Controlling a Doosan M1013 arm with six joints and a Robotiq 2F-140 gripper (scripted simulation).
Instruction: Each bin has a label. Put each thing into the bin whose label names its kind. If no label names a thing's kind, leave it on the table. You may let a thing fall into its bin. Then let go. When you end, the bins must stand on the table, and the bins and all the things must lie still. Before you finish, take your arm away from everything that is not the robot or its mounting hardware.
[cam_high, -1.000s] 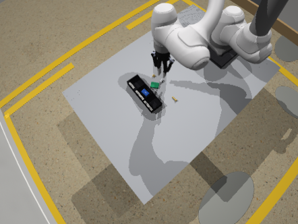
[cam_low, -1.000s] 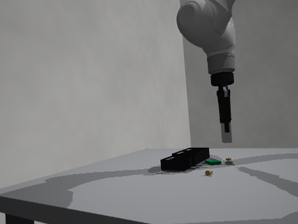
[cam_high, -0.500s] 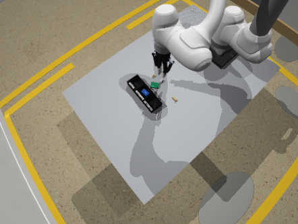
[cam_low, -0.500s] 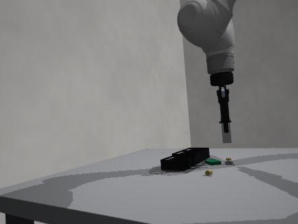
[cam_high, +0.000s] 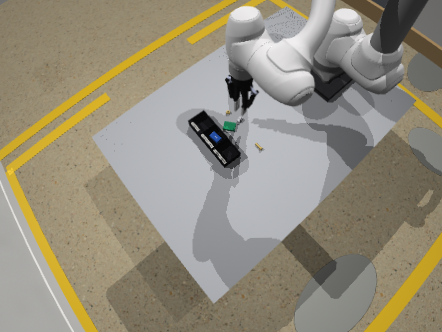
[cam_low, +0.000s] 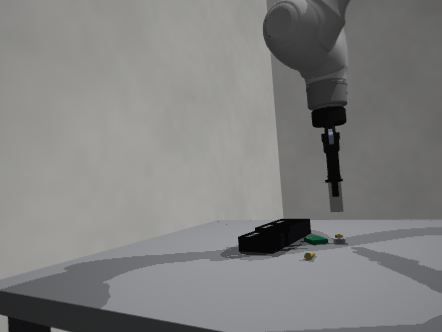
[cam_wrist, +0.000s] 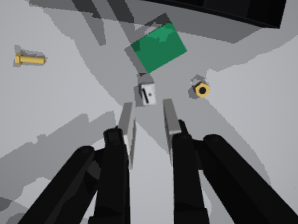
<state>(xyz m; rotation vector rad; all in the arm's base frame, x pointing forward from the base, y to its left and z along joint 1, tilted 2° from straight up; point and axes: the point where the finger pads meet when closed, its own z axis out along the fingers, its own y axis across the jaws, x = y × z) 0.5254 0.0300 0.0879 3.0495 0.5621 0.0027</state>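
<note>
The small white piece lies 100 mm below my hand. Round my hand: flat green board (60 mm ahead, 100 mm below); then brass nut (20 mm ahead, 60 mm to the right, 100 mm below); then blue battery (140 mm ahead, 10 mm to the left, 90 mm below).
</note>
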